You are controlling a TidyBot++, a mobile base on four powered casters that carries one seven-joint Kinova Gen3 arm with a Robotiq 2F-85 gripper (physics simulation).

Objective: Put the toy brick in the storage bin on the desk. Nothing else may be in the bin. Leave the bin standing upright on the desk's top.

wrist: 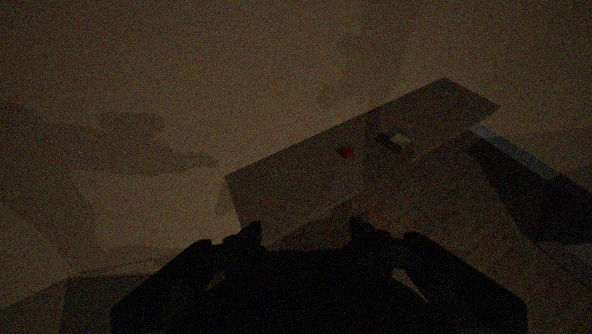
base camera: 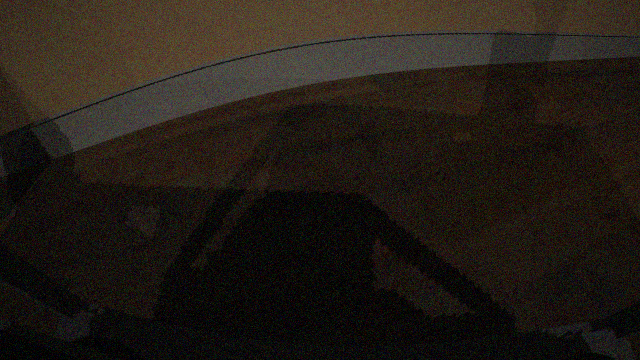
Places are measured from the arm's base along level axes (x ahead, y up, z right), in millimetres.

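Pixels of known places: gripper, fingertip midpoint: [wrist: 305,229].
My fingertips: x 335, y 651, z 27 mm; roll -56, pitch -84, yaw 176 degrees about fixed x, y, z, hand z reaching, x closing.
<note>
Ahead of a thing's pixels: the offset from my fingertips to its top centre. Level surfaces: height alone.
My gripper [wrist: 305,229] is open, with its two dark fingertips wide apart and no object seen between them. Beyond the fingertips, in the middle of the dim wrist view, a long flat desk-like top @(dy -298 mm) [wrist: 295,180] stands against the wall. A small red block @(dx +276, dy -274, dz +187 mm) [wrist: 346,151], which may be the toy brick, lies on it. A small pale object @(dx +276, dy -260, dz +365 mm) [wrist: 400,140] is on it to the right of the red block, with a dark patch at its left side. I cannot tell what the pale object is. The storage bin cannot be made out in either view.
A pale skirting board [base camera: 250,72] [wrist: 515,151] runs along the foot of the wall [base camera: 175,40] [wrist: 225,60]. Wooden floor @(dy -1048 mm) [base camera: 565,225] [wrist: 470,220] lies before it, with dark shadows. A greyish box-shaped unit [wrist: 95,302] shows at the lower left of the wrist view.
</note>
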